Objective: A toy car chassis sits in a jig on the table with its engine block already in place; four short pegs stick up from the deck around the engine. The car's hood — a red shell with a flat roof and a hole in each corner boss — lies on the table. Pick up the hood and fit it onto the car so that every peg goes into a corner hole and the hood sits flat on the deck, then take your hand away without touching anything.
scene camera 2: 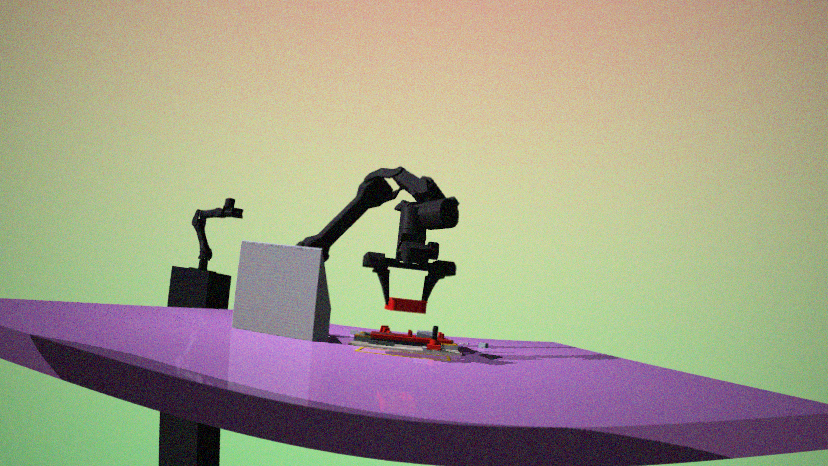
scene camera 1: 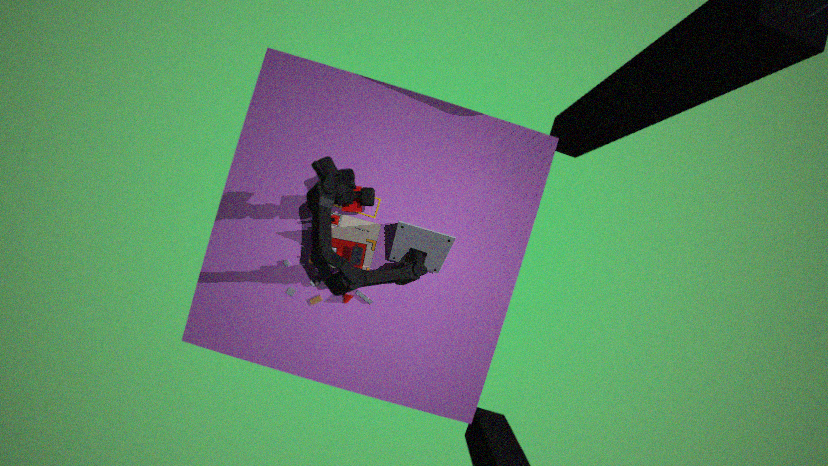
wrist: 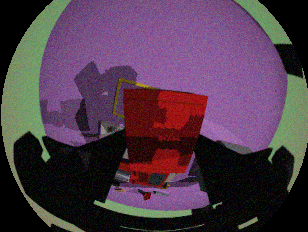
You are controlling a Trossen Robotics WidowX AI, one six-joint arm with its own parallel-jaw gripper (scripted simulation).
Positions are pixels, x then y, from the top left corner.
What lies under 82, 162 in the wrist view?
My gripper.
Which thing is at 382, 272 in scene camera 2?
My gripper.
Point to a red hood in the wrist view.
162, 126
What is my gripper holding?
A red hood.
